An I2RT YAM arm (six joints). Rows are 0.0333 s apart.
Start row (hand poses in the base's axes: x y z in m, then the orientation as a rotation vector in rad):
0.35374 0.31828 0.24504 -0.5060 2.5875 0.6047
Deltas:
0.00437 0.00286 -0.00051 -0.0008 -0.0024 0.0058
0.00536 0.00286 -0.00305 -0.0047 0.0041 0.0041
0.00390 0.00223 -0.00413 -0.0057 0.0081 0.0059
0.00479 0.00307 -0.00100 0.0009 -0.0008 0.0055
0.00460 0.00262 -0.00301 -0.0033 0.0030 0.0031
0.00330 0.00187 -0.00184 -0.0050 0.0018 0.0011
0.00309 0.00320 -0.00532 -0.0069 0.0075 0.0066
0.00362 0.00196 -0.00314 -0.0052 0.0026 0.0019
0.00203 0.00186 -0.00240 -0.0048 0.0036 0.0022
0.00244 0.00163 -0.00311 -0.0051 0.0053 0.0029
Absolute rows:
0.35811 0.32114 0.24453 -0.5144 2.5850 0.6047
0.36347 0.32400 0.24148 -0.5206 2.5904 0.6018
0.36737 0.32623 0.23735 -0.5289 2.5998 0.5998
0.37216 0.32930 0.23635 -0.5361 2.5980 0.6024
0.37676 0.33192 0.23334 -0.5408 2.6019 0.6005
0.38006 0.33379 0.23150 -0.5435 2.6056 0.5953
0.38315 0.33699 0.22618 -0.5533 2.6148 0.5918
0.38677 0.33895 0.22304 -0.5570 2.6192 0.5869
0.38880 0.34081 0.22064 -0.5609 2.6244 0.5830
0.39124 0.34244 0.21753 -0.5656 2.6312 0.5796

